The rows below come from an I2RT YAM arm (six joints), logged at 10 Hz.
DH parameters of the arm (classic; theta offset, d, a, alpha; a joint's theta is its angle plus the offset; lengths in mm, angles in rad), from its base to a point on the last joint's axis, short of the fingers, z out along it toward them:
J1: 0 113.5 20 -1.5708
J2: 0 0 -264 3.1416
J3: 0.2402 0 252.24 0
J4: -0.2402 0 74 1.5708
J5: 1.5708 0 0 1.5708
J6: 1.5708 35.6 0 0
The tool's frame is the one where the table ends.
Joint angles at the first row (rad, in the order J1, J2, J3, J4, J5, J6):
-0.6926 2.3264 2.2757 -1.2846 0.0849 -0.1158
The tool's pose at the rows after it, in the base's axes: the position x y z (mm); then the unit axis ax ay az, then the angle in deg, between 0 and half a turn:
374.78 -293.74 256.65 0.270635 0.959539 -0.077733 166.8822
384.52 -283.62 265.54 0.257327 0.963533 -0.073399 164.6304
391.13 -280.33 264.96 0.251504 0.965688 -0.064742 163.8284
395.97 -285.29 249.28 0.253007 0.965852 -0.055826 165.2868
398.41 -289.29 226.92 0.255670 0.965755 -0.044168 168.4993
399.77 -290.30 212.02 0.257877 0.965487 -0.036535 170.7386
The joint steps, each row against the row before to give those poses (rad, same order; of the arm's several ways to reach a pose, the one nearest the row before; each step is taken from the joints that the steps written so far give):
0.0321 0.0000 0.0366 -0.0012 -0.0283 -0.0027
0.0278 0.0012 0.0344 -0.0007 -0.0186 0.0020
0.0122 0.0179 0.0282 -0.0038 -0.0191 0.0026
-0.0030 0.0454 0.0202 -0.0050 -0.0076 0.0012
-0.0038 0.0465 -0.0004 -0.0137 -0.0016 0.0019
0.0000 0.0279 -0.0057 -0.0084 0.0004 0.0046

